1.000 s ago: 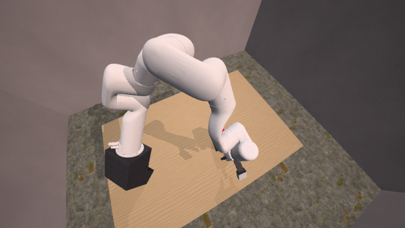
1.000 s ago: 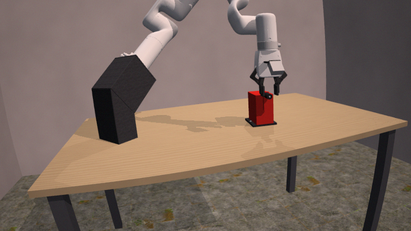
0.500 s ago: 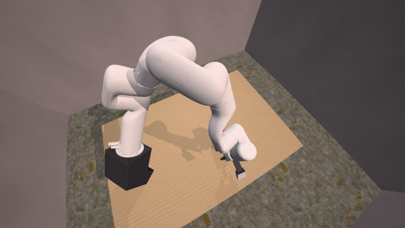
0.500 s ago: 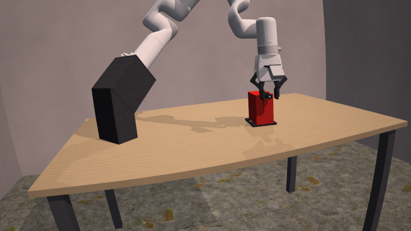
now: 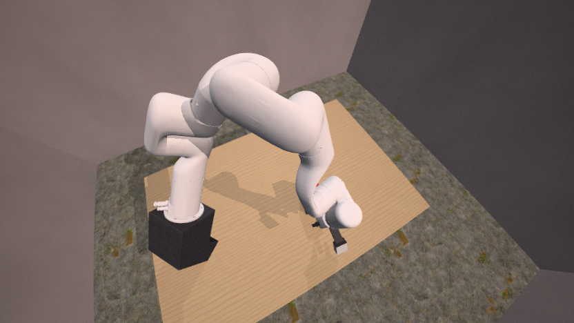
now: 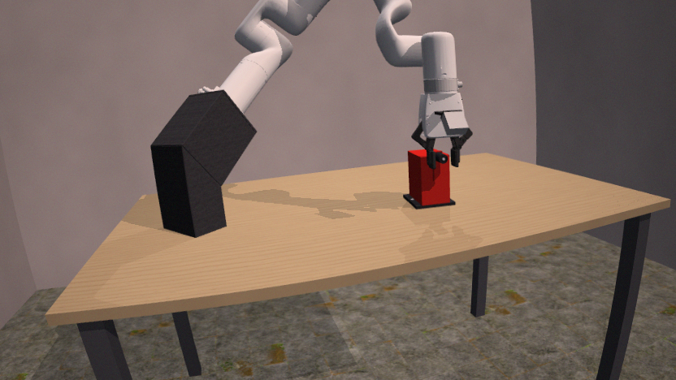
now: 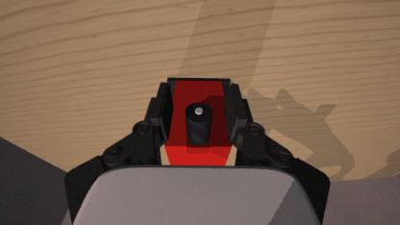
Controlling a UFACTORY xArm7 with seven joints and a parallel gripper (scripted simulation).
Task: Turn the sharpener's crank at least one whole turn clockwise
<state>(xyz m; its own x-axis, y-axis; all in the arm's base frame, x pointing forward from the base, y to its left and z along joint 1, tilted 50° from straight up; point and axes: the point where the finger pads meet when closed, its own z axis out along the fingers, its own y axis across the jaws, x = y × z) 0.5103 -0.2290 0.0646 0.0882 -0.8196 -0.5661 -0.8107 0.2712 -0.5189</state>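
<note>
Right now the black crank knob is 20 mm to the left of my hand.
</note>
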